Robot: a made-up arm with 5 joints.
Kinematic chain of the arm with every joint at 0, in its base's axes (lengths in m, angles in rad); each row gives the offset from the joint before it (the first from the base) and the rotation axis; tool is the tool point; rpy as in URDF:
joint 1: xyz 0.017 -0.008 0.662 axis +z
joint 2: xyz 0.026 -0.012 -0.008 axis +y
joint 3: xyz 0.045 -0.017 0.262 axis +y
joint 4: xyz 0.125 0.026 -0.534 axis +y
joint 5: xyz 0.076 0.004 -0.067 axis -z
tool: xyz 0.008 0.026 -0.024 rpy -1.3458 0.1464 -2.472
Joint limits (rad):
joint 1: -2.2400..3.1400
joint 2: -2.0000..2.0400
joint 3: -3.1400..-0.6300
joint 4: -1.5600..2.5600
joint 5: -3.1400..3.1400
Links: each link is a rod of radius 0.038 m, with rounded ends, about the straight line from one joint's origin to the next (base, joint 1, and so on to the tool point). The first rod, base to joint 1, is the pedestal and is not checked.
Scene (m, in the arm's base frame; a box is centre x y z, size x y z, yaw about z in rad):
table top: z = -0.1
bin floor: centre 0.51 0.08 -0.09 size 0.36 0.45 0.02 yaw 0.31
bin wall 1: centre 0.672 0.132 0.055 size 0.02 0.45 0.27 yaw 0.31
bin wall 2: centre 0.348 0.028 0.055 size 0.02 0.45 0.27 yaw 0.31
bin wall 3: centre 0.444 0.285 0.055 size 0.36 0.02 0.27 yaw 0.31
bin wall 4: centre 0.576 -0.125 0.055 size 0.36 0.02 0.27 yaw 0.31
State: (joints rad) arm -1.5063 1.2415 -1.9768 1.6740 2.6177
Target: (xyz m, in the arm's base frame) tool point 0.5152 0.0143 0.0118
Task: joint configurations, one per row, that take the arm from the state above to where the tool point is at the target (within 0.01 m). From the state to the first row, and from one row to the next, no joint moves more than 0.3 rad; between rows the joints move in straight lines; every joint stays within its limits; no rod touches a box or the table.
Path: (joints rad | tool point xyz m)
1: -1.2392 1.1723 -1.8628 1.7621 2.6232 | 0.2145 -0.6600 0.2666
2: -0.9721 1.1030 -1.7489 1.8503 2.6286 | 0.3598 -0.5558 0.2718
3: -0.7050 1.0338 -1.6349 1.9384 2.6341 | 0.4647 -0.4225 0.2792
4: -0.4379 0.9646 -1.5210 2.0266 2.6395 | 0.5249 -0.2741 0.2886
5: -0.1708 0.8954 -1.4070 2.1147 2.6450 | 0.5403 -0.1243 0.2999
6: 0.0963 0.8261 -1.2931 2.2029 2.6504 | 0.5152 0.0143 0.3128
7: 0.0959 1.0926 -1.5014 1.9853 2.6191 | 0.5319 0.0159 0.2128
8: 0.0955 1.3591 -1.7098 1.7677 2.5879 | 0.5323 0.0159 0.1107
9: 0.0951 1.6256 -1.9182 1.5501 2.5566 | 0.5152 0.0143 0.0118

